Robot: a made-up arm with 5 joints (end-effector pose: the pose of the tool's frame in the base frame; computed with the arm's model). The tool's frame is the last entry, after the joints.
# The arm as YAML. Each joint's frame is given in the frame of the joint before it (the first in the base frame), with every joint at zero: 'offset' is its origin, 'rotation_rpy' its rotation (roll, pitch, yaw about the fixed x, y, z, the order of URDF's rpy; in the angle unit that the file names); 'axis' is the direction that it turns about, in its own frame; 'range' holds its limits. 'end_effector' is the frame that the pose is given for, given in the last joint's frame.
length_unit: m
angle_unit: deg
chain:
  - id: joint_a
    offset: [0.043, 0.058, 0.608]
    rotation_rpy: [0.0, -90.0, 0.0]
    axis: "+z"
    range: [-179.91, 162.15]
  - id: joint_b
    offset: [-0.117, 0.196, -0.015]
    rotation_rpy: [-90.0, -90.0, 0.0]
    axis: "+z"
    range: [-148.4, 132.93]
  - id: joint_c
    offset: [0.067, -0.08, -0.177]
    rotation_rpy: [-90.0, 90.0, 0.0]
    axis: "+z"
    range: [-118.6, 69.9]
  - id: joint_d
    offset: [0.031, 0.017, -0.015]
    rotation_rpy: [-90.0, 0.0, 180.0]
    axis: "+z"
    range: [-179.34, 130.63]
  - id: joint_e
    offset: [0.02, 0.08, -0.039]
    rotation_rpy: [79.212, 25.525, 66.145]
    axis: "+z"
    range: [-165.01, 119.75]
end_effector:
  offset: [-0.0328, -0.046, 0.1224]
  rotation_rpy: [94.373, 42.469, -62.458]
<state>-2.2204 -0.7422 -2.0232 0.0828 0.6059</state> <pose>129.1 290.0 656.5 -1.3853 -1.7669 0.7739</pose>
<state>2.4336 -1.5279 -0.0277 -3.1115 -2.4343</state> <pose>82.9 31.5 856.9 1.0552 -0.4971 -1.3315</pose>
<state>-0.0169 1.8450 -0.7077 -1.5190 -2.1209</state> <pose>103.8 107.7 549.9 -0.6341 -1.4898 -1.9783</pose>
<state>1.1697 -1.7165 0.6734 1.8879 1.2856</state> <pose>263.3 44.1 625.1 -0.9543 -2.3042 -1.2617</pose>
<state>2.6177 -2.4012 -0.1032 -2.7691 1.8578</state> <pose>42.4 101.4 801.2 1.0557 -1.7916 -1.2639</pose>
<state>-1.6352 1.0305 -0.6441 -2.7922 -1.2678</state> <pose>-64.7 77.0 520.5 -0.1803 -0.8705 1.6327</pose>
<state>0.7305 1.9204 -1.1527 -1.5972 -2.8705</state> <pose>112.2 15.8 499.7 1.2036 2.8842 -0.1527</pose>
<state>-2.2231 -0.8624 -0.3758 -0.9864 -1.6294</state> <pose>23.6 148.9 768.1 -0.6895 -0.0145 1.4041</pose>
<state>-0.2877 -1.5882 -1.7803 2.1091 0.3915</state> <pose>264.9 106.5 314.1 0.2848 1.0313 -1.9693</pose>
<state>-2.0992 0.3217 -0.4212 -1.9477 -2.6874</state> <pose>-0.3 82.0 635.2 0.6674 -1.1053 2.0498</pose>
